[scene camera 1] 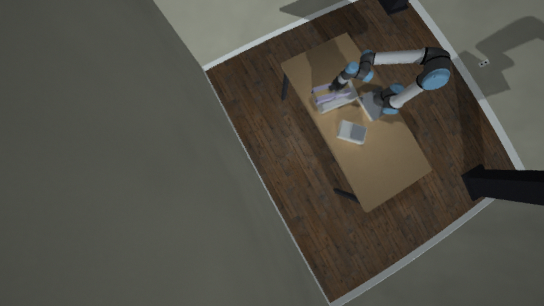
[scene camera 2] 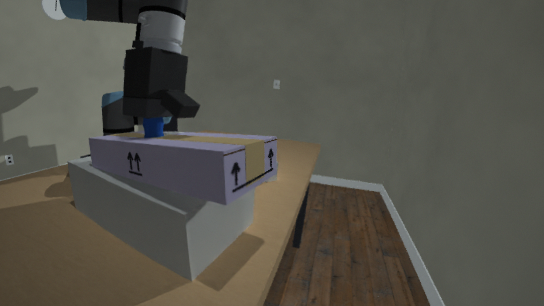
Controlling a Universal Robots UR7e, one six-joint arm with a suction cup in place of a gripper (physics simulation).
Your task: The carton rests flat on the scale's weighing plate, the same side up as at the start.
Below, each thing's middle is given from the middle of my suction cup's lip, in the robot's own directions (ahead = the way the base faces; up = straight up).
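Relative to the large pale grey box (scene camera 2: 185,234), my suction cup is 140 mm above, 40 mm past and 30 mm to the right of it.
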